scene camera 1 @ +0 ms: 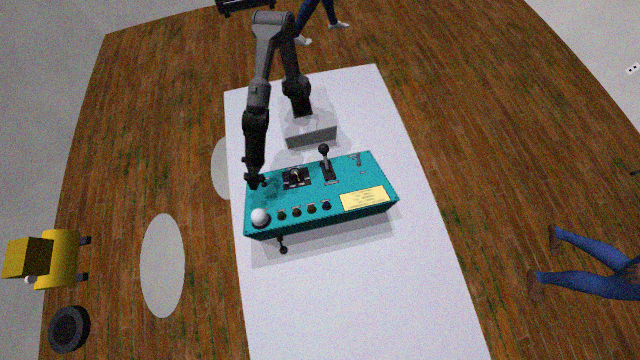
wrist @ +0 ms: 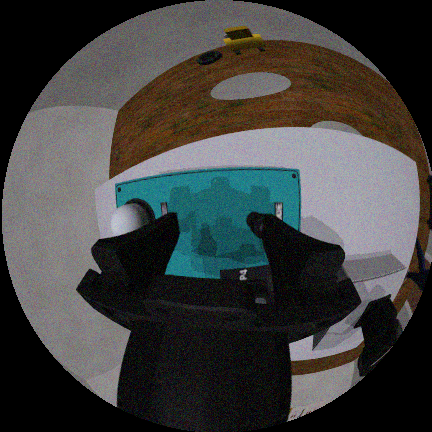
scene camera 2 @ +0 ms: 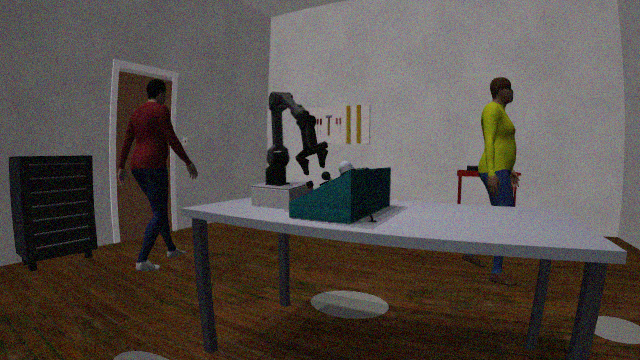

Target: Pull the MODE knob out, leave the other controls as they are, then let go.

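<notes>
The dark MODE knob [scene camera 1: 264,184] [wrist: 255,219] stands near the robot-side left corner of the teal control panel [scene camera 1: 370,172] [scene camera 2: 325,200] [wrist: 145,186]. In the wrist view it lies at the right fingertip, which partly covers it, with its label just to its right. My gripper [scene camera 1: 256,182] [scene camera 2: 314,170] [wrist: 219,223] is open and stands above the panel's left end. The knob is off to one side, not midway between the fingers. Whether that fingertip touches the knob cannot be told. In scene camera 2 the small dark controls are hard to tell apart.
A white dome [scene camera 1: 259,217] [scene camera 2: 345,167] [wrist: 129,219] stands on the panel's left front corner. A row of coloured buttons, a selector [scene camera 1: 296,176] and a ball-topped lever [scene camera 1: 323,149] are also on the panel. A small lever [scene camera 1: 283,248] sticks out below its front.
</notes>
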